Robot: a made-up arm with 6 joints. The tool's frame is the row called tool. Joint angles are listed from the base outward.
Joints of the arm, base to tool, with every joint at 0 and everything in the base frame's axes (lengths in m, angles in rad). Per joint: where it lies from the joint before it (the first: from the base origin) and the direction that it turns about. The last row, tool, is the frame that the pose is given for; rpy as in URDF.
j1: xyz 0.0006 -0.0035 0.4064 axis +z
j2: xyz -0.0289 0.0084 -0.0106 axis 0.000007 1 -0.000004
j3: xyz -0.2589 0.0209 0.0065 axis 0.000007 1 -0.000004
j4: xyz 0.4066 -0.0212 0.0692 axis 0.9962 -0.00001 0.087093
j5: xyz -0.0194 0.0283 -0.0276 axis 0.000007 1 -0.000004
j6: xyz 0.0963 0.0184 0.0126 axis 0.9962 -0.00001 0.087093
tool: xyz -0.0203 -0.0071 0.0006 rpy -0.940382 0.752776 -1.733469
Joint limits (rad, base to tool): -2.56..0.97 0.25..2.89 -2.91..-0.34 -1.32..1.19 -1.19..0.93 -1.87..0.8
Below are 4 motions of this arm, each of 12 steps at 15 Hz.
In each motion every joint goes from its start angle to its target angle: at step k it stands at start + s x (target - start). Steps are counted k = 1, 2, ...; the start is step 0. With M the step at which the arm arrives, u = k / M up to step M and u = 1 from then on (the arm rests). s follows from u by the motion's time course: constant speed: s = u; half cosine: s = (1 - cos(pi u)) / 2; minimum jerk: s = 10 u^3 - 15 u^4 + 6 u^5.
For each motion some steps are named. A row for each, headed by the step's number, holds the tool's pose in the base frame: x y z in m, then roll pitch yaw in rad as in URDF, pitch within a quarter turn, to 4 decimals.
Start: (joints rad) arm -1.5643 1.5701 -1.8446 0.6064 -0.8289 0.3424
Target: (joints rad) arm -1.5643 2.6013 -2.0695 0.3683 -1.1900 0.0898
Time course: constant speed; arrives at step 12
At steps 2, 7, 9, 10, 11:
2: 0.0249 -0.4289 0.8310 1.0783 0.7576 -1.6335
7: 0.0280 -0.5573 0.6489 0.7561 0.9568 -2.0396
9: 0.0295 -0.5888 0.5640 0.5577 0.9991 -2.2523
10: 0.0304 -0.5998 0.5198 0.4485 1.0095 -2.3650
11: 0.0313 -0.6075 0.4748 0.3364 1.0124 -2.4780

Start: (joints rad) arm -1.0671 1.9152 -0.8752 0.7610 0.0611 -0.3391
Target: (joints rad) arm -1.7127 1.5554 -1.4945 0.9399 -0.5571 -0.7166
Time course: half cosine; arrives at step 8
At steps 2, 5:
2: 0.2076 -0.3619 0.3408 -2.1025 0.5227 2.4662
5: 0.0532 -0.4637 0.5987 -1.2161 0.9545 2.5521

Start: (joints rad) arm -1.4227 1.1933 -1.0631 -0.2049 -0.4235 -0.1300
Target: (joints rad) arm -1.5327 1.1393 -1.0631 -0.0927 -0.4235 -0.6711
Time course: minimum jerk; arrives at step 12
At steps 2, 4, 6, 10, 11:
2: 0.0986 -0.3316 0.6579 -0.5612 0.4210 -2.9423
4: 0.0923 -0.3307 0.6626 -0.5461 0.3526 -2.9914
6: 0.0820 -0.3288 0.6704 -0.5185 0.2406 -3.0763
10: 0.0660 -0.3250 0.6826 -0.4672 0.0665 3.0616
11: 0.0650 -0.3247 0.6834 -0.4635 0.0554 3.0516

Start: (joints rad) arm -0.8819 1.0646 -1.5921 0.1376 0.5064 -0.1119
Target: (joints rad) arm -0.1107 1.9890 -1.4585 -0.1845 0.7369 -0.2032
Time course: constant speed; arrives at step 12
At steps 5, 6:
5: 0.3663 -0.1760 0.7036 -1.4821 0.4494 -2.5813
6: 0.3952 -0.1642 0.6621 -1.5702 0.3712 -2.5524

